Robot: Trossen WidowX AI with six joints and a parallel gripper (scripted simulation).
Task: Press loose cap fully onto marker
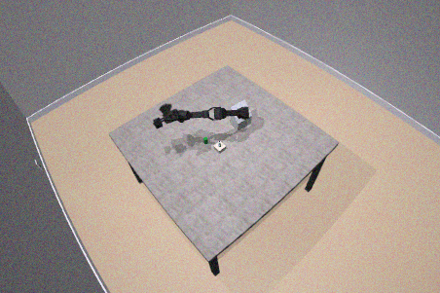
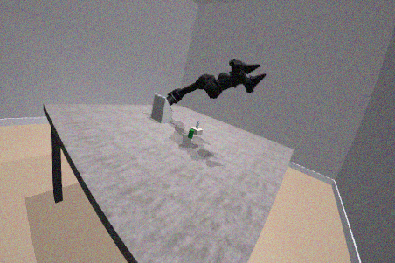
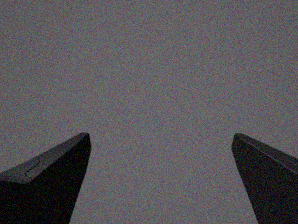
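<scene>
Right now my gripper tip is 310 mm past the green cap, 10 mm to the left of it and 440 mm above it.
</scene>
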